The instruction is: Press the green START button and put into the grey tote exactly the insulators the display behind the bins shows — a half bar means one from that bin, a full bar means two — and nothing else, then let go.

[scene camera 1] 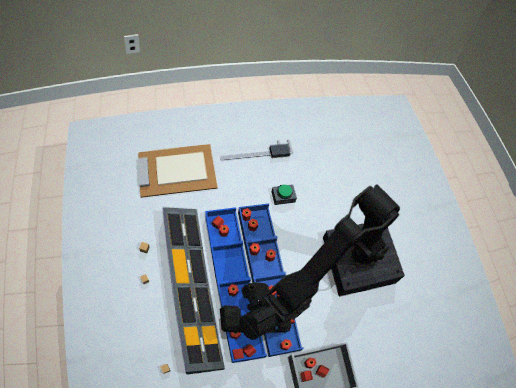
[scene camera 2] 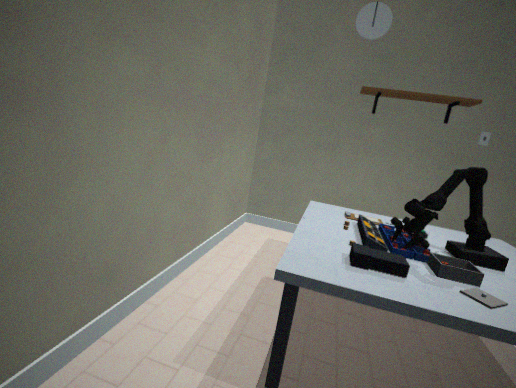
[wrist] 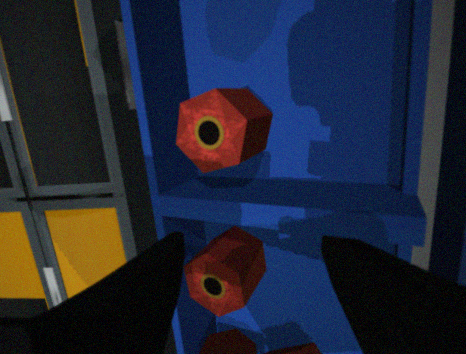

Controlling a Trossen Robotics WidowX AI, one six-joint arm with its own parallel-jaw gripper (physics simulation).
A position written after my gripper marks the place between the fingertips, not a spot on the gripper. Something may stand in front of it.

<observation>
In view: my gripper (scene camera 1: 239, 327), a display (scene camera 1: 213, 366) and a brown board with white pad (scene camera 1: 184, 169).
My gripper is seen too in the wrist view (wrist: 253, 241). The display also shows in the wrist view (wrist: 105, 34).
</observation>
